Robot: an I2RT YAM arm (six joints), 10 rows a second.
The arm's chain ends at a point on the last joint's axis. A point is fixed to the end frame.
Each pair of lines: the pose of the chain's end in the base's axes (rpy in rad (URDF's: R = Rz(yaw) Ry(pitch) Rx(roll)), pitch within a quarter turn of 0, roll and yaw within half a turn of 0; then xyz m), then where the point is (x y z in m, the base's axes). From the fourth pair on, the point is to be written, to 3 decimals.
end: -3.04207 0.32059 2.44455 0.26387 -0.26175 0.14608
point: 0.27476 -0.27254 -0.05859
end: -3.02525 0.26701 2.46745 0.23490 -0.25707 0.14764
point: 0.23535 -0.26336 -0.05751
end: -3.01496 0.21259 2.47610 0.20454 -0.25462 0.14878
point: 0.19499 -0.25562 -0.05624
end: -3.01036 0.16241 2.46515 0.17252 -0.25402 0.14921
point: 0.154 -0.249 -0.055
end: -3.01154 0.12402 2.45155 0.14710 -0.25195 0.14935
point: 0.123 -0.242 -0.054
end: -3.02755 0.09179 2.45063 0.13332 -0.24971 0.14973
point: 0.106 -0.233 -0.053
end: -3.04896 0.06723 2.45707 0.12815 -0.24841 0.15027
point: 0.100 -0.225 -0.052
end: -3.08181 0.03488 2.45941 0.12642 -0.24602 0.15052
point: 0.097 -0.214 -0.050
